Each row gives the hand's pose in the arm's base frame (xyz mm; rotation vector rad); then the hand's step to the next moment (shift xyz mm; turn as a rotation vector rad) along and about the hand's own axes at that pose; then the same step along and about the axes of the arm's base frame.
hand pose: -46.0 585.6 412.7 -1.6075 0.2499 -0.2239
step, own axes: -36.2 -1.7 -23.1 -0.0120 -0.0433 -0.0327
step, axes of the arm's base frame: -41.4 -11.3 3.2 -0.0201 -0.0256 0.0450
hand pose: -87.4 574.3 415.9 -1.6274 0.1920 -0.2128
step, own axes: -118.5 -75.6 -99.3 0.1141 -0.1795 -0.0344
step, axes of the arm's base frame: -140.1 -60.9 79.2 0.1009 -0.0500 0.1837
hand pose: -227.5 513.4 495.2 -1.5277 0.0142 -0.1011
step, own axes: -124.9 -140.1 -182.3 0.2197 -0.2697 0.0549
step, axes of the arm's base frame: -145.6 -177.9 125.0 0.2073 0.0275 0.2833
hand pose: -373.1 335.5 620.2 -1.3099 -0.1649 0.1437
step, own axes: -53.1 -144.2 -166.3 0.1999 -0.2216 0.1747
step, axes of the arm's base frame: -16.7 -204.4 96.0 0.1632 0.1492 0.2659
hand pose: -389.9 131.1 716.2 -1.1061 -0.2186 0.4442
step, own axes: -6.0 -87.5 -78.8 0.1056 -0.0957 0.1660
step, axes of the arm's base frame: 45.7 -99.2 44.3 0.0527 0.1466 0.1536
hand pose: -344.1 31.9 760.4 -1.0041 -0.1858 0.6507
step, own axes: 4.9 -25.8 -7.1 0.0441 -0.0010 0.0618
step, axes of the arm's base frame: 17.8 -11.7 16.9 0.0089 0.0701 0.0278
